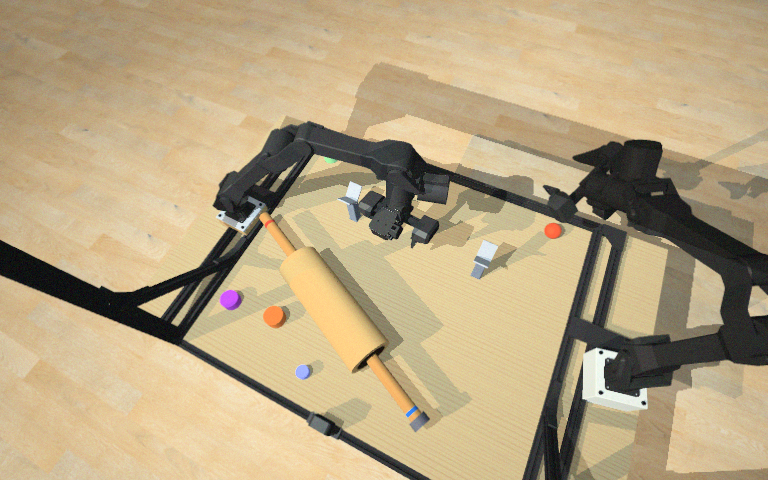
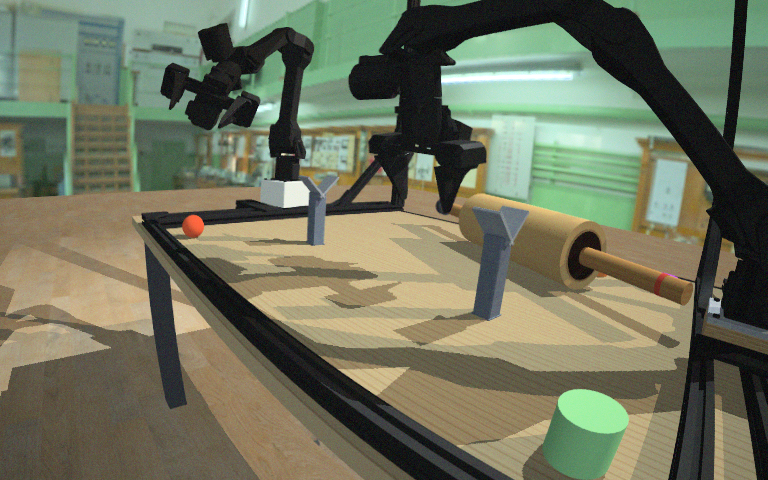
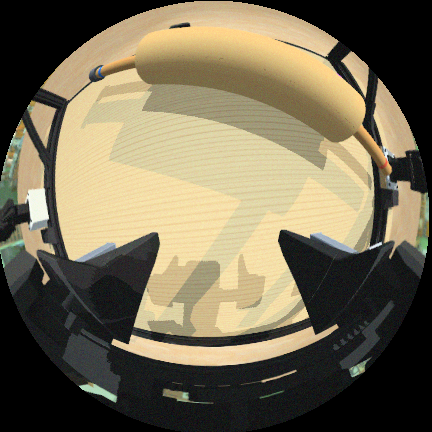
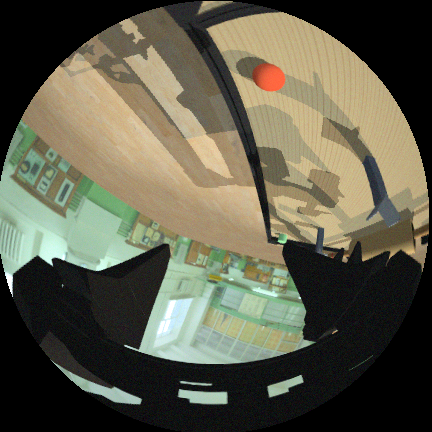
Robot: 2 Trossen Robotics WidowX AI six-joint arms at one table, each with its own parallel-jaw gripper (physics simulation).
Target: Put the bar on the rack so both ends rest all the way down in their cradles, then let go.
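Pixels of known places: left gripper, fingertip midpoint: (image 2: 423, 205) (image 3: 219, 237) (image 4: 350, 244); right gripper, fingertip midpoint: (image 1: 558, 172) (image 2: 194, 116) (image 4: 227, 249); left arm's base, link origin: (image 1: 240, 210) (image 2: 751, 318) (image 3: 391, 169); right arm's base, link origin: (image 1: 621, 377) (image 2: 286, 180) (image 3: 27, 211).
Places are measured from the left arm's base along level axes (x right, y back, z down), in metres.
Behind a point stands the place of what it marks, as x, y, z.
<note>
The bar, a thick tan roller (image 1: 334, 308) {0.128, -0.406, -0.063} (image 2: 526, 237) {0.040, -0.339, -0.018} (image 3: 250, 70) {0.071, -0.398, -0.034} with thin handles, lies diagonally on the table, off the rack. One handle has a red band, the other a blue band and dark end cap. The rack is two grey posts with V-shaped cradles: one post (image 1: 353, 200) {-0.144, -0.292, -0.054} (image 2: 492, 271) {-0.162, -0.276, -0.010} near the left arm, the other (image 1: 483, 259) {-0.141, -0.654, -0.055} (image 2: 317, 215) {-0.152, -0.641, -0.009} (image 4: 375, 185) {-0.158, -0.660, -0.023} farther off. Both cradles are empty. My left gripper (image 1: 390, 229) {-0.095, -0.445, -0.054} (image 2: 423, 204) {-0.095, -0.445, -0.054} (image 3: 219, 237) {-0.095, -0.445, -0.054} is open and empty, pointing down between the posts. My right gripper (image 1: 560, 172) {-0.360, -0.723, -0.174} (image 2: 197, 117) {-0.360, -0.723, -0.174} (image 4: 228, 249) {-0.360, -0.723, -0.174} is open and empty, raised near the table's far right corner.
A red ball (image 1: 552, 230) {-0.332, -0.781, 0.007} (image 2: 193, 226) {-0.348, -0.764, 0.020} (image 4: 269, 77) {-0.341, -0.787, 0.003} lies near the right corner. Purple (image 1: 230, 300) {0.220, -0.134, 0.019}, orange (image 1: 274, 316) {0.200, -0.261, 0.014} and blue (image 1: 303, 371) {0.273, -0.394, 0.025} discs lie left of the bar. A green cylinder (image 2: 586, 433) {-0.323, -0.100, 0.012} stands near the back edge. A black frame (image 1: 249, 383) {0.356, -0.290, 0.051} borders the table.
</note>
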